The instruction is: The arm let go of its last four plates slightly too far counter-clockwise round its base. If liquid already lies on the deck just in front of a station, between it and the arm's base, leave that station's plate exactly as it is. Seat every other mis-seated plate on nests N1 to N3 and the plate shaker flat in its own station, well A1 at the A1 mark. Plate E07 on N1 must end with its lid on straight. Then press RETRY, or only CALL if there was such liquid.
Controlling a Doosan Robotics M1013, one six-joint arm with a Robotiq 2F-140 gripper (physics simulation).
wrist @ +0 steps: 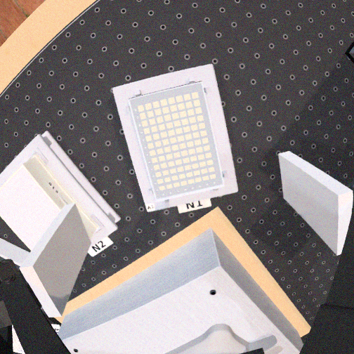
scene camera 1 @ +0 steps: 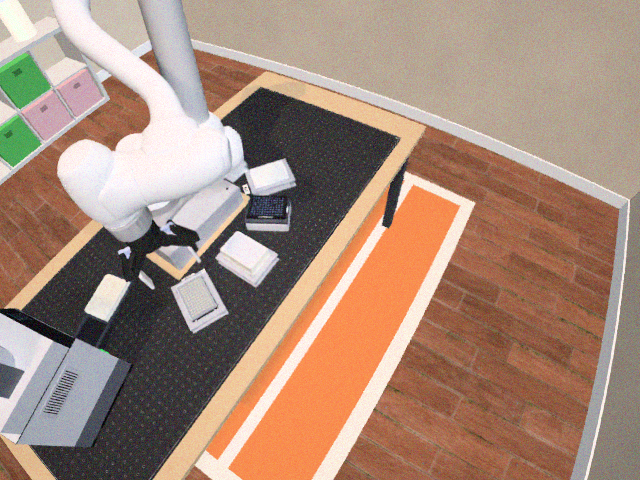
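Where they show: gripper, fingertip midpoint: (scene camera 1: 174, 271); arm's base at its link origin: (scene camera 1: 160, 204).
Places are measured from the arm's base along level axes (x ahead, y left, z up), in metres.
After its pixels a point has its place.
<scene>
My gripper (scene camera 1: 171, 269) @[x 0.307, y -0.217, z 0.131 m] (wrist: 180, 201) is open and empty, above the deck on the base side of N1. Plate E07 (scene camera 1: 197, 296) @[x 0.312, y -0.215, z -0.032 m] (wrist: 174, 142), with pale yellow wells, lies on nest N1 (scene camera 1: 219, 311) @[x 0.392, y -0.222, z -0.048 m] (wrist: 225, 130), its edges roughly parallel to the nest; whether a clear lid covers it, I cannot tell. A white-topped plate (scene camera 1: 249, 250) @[x 0.388, y -0.023, z -0.004 m] (wrist: 21, 200) is on nest N2 (wrist: 85, 181), partly behind a finger in the wrist view. A dark plate (scene camera 1: 267, 205) @[x 0.351, y 0.150, z -0.005 m] is on N3. A cream plate (scene camera 1: 107, 297) @[x 0.114, y -0.357, z 0.051 m] is on the shaker (scene camera 1: 93, 329). No liquid shows between N1 and the base in the wrist view. RETRY and CALL cannot be made out.
The grey base block (scene camera 1: 209, 209) @[x 0.178, y 0.056, z -0.005 m] (wrist: 150, 310) with its wooden border stands beside the nests. Another white-topped station (scene camera 1: 271, 175) @[x 0.280, y 0.292, z -0.032 m] is beyond N3. A large grey machine (scene camera 1: 77, 395) @[x 0.249, y -0.598, z 0.088 m] stands past the shaker. The deck has a wooden edge (scene camera 1: 310, 263) @[x 0.554, y 0.051, z -0.085 m] (wrist: 30, 37).
</scene>
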